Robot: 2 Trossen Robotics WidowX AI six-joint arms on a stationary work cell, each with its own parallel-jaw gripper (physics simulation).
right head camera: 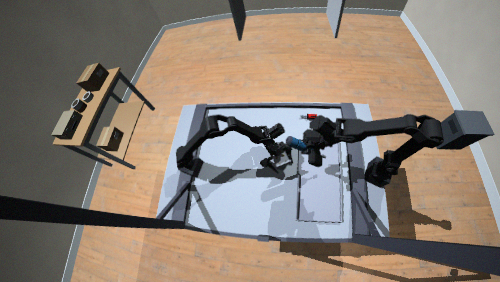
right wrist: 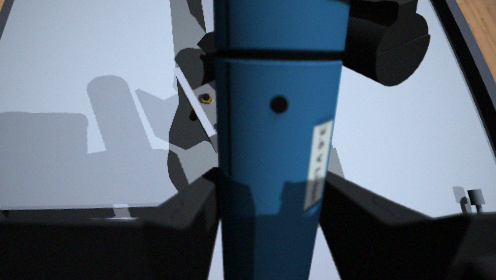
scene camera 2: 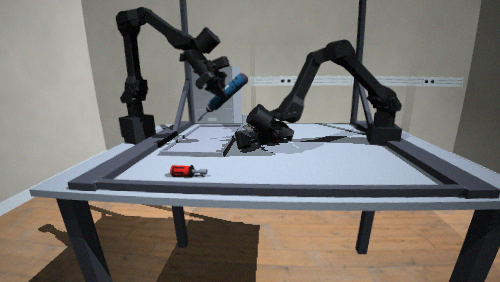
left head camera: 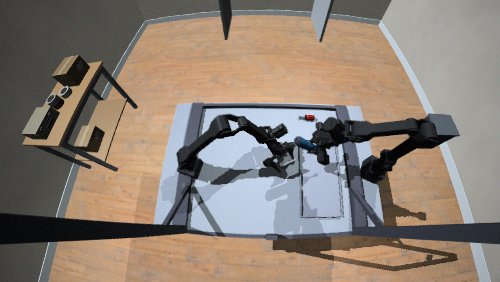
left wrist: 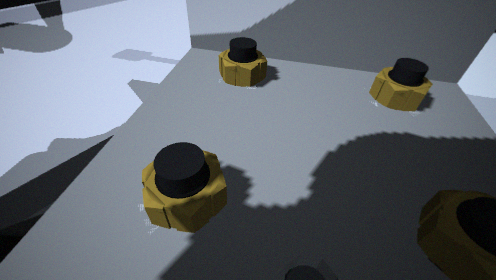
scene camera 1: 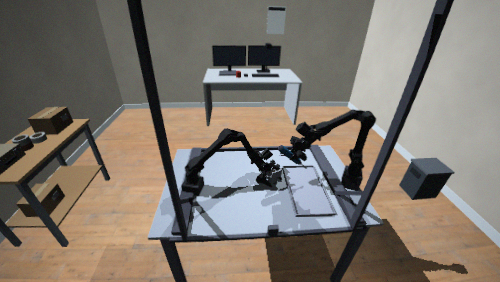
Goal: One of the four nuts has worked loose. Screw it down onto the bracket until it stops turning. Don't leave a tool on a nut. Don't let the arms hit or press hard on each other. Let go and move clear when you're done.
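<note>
My right gripper is shut on the blue power screwdriver. It holds the tool tilted in the air, its thin shaft pointing down over the tray. My left gripper is open and low at the bracket, which it largely hides in the outside views. In the left wrist view four brass nuts sit on black studs on the grey bracket plate, very close. Which nut is loose is not clear. The left fingertips cannot be made out there.
A red hand driver lies on the table near the far edge in the head views. A shallow tray lies below the blue tool. Dark frame rails border the table. The two wrists are near each other.
</note>
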